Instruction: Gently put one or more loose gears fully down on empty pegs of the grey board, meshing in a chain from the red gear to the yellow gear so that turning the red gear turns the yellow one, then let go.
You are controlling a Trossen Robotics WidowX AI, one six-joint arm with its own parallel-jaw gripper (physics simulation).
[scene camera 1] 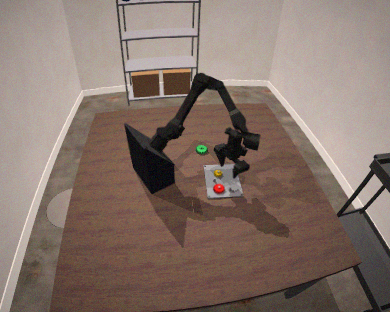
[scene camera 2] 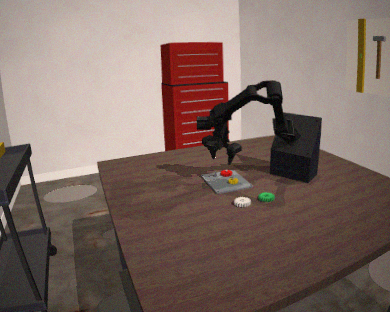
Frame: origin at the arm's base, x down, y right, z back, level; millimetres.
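Seen in the pictures: gripper, between the fingertips: [scene camera 1: 228, 172] [scene camera 2: 221, 161]; arm's base, origin of its link: [scene camera 1: 154, 147] [scene camera 2: 292, 136].
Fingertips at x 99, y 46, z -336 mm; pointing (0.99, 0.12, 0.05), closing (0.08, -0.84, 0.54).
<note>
Offsets run from my fingertips to a thing's top centre. Level surfaces: height alone.
The grey board @[dz +13, dx +60, dy -23 mm] [scene camera 1: 225, 195] [scene camera 2: 223, 189] lies flat on the table. The red gear @[dz +37, dx +65, dy +39 mm] [scene camera 1: 219, 188] [scene camera 2: 226, 173] and the smaller yellow gear @[dz +35, dx +64, dy -59 mm] [scene camera 1: 218, 173] [scene camera 2: 233, 181] sit on it, apart from each other. Small grey pegs show beside the red gear, too blurred to make out well. A green gear @[dz +115, dx +73, dy -241 mm] [scene camera 1: 201, 149] [scene camera 2: 266, 197] lies loose on the table off the board. A white gear @[dz +7, dx +73, dy -248 mm] [scene camera 2: 242, 202] lies loose between it and the board; in scene camera 1 it does not show. My gripper [scene camera 1: 229, 169] [scene camera 2: 223, 160] is open and empty, fingers pointing down, above the board.
The arm's black base block [scene camera 1: 150, 165] [scene camera 2: 295, 157] stands on the wooden table @[dx +90 mm] [scene camera 1: 150, 270] [scene camera 2: 190, 255]. A dark cart [scene camera 1: 382, 167] [scene camera 2: 20, 155] stands beside the table. A shelf rack [scene camera 1: 160, 35] and a red tool cabinet [scene camera 2: 192, 62] stand off the table.
</note>
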